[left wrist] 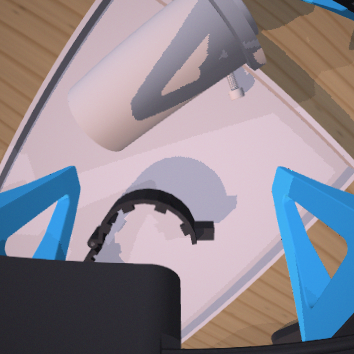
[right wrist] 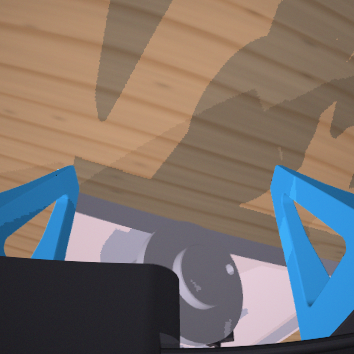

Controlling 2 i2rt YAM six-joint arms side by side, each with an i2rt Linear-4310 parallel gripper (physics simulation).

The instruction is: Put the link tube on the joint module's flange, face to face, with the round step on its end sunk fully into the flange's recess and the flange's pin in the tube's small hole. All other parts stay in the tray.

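Places are measured from the left arm's base along level axes (x ahead, y left, z up), in millimetres.
Pixels of known places: left gripper, fingertip midpoint: (left wrist: 175, 177); right gripper, fingertip midpoint: (right wrist: 174, 176).
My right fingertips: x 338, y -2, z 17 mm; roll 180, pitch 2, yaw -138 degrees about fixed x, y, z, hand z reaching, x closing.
For each thing: its top centre in the pictures, then the offset to it from my right fingertips. "pt": a spot on its surface instead. Level surfaces: height alone.
- link tube, surface spot: (left wrist: 145, 75) pt dx -46, dy +78, dz +44 mm
- white tray, surface spot: (left wrist: 300, 150) (right wrist: 298, 276) pt dx -138, dy +11, dz -13 mm
- raised round step, surface spot: (right wrist: 207, 275) pt dx -38, dy +16, dz +28 mm
- small hole, surface spot: (right wrist: 230, 269) pt dx -61, dy +19, dz +12 mm
- black clamp ring, surface spot: (left wrist: 155, 196) pt dx -114, dy +118, dz +3 mm
- small screw, middle of its top: (left wrist: 231, 75) dx -67, dy +34, dz -2 mm
- wooden table, its level: dz -17 mm
The link tube (left wrist: 145, 75) (right wrist: 220, 310) is a light grey cylinder lying in the white tray (left wrist: 300, 150) (right wrist: 267, 285). In the right wrist view its flanged end faces the camera, with the raised round step (right wrist: 207, 275) and a small hole (right wrist: 230, 269). My left gripper (left wrist: 175, 177) is open and empty above the tray, with the tube beyond its fingertips. My right gripper (right wrist: 174, 176) is open and empty; the tube's flanged end shows between and below its fingers, partly hidden by the gripper body. The joint module does not show in either view.
A black clamp ring (left wrist: 155, 196), open on one side, is in the tray between the left fingers in view. A small screw (left wrist: 234, 86) stands beside the tube near its flanged end. The tray's raised edge borders the wooden table (right wrist: 150, 60), where arm shadows fall.
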